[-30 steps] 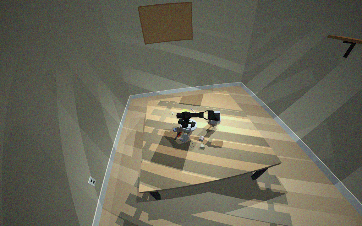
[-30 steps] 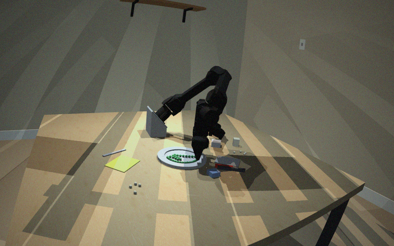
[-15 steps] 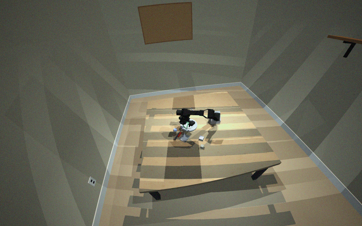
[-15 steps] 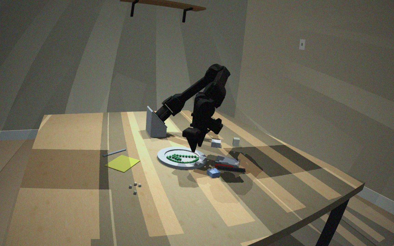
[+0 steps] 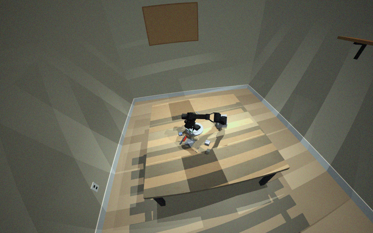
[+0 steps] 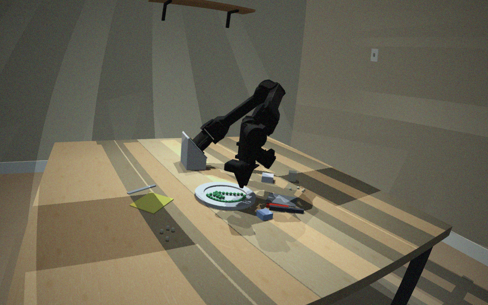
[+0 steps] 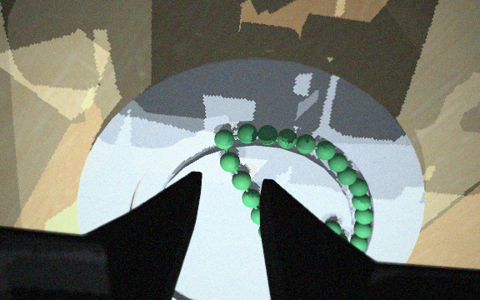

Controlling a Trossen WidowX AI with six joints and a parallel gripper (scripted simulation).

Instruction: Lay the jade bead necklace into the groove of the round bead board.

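Right now the round grey bead board is 40 mm to the right of my gripper tip, 40 mm behind it and 30 mm below it. From my gripper tip the other things lie so: grey plate 120 mm to the left, 60 mm ahead, 40 mm below; blue block 130 mm ahead, 40 mm below, 10 mm to the right; red and black pen 120 mm ahead, 70 mm to the left, 40 mm below.
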